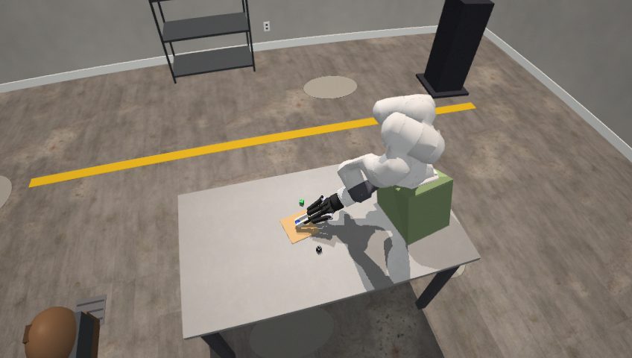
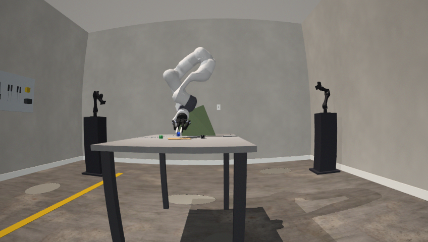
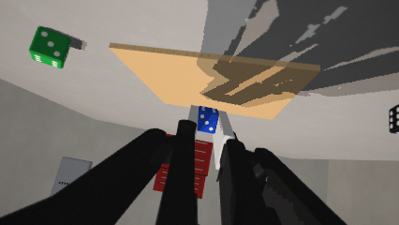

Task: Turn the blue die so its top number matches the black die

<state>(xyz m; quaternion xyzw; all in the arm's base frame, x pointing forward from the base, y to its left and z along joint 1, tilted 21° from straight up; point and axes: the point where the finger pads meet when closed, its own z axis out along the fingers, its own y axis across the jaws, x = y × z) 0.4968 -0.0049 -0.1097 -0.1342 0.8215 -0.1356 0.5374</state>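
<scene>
My hand is 2 cm short of the blue die and 2 cm above it. From my hand the other things lie so: green die (2 cm behind, 13 cm to the right, 4 cm below); mat (2 cm ahead, 4 cm below); black die (5 cm behind, 14 cm to the left, 4 cm below).
</scene>
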